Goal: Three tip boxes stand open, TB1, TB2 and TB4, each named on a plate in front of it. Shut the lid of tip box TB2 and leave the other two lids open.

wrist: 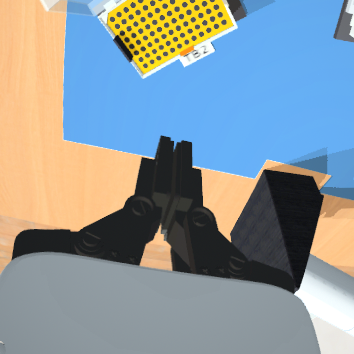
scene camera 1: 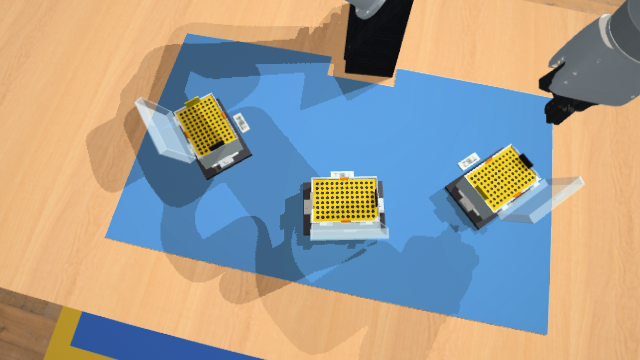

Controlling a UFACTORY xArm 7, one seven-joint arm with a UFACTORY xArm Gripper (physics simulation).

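Places are measured from the arm's base along level axes (x right, y ahead, z up), in centimetres.
Where they show: gripper, fingertip midpoint: point(wrist: 168, 158) point(scene camera 1: 551, 115); arm's base, origin of the base link: point(wrist: 283, 267).
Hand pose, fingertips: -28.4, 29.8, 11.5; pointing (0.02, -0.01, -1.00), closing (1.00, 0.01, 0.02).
Each offset is from my fingertips to the centre of the thing, as dx, dy, dz. "spot": to the spot under its first point. Level surfaces: height alone.
Tip box TB2 @(-1.3, +2.2, -18.8) point(scene camera 1: 502, 177) point(wrist: 172, 32), with yellow tips tray, stands at the mat's right behind its name plate @(spot: +3.6, -2.5, -25.0) point(scene camera 1: 468, 161) point(wrist: 197, 52). Its clear lid @(spot: -6.9, +7.2, -14.5) point(scene camera 1: 545, 201) is open, leaning outward to the right in the scene view. Tip box TB1 @(+26.8, +12.3, -18.8) point(scene camera 1: 345, 200) stands in the middle, its lid @(spot: +25.2, +20.0, -10.7) point(scene camera 1: 348, 232) open on the lower side. Tip box TB4 @(+56.2, +3.0, -18.8) point(scene camera 1: 206, 125) stands at the left, its lid point(scene camera 1: 165, 132) open to the left. My gripper point(scene camera 1: 552, 119) point(wrist: 168, 158) is shut and empty, above the mat's upper right edge, apart from TB2 on its name-plate side.
The blue mat @(dz -25.2) point(scene camera 1: 425, 125) point(wrist: 225, 112) lies on the wooden table @(dz -25.5) point(scene camera 1: 590, 280) point(wrist: 30, 100). A black block point(scene camera 1: 375, 45) point(wrist: 280, 220) stands at the mat's notched upper edge. Arm shadows fall across the mat's left and lower parts.
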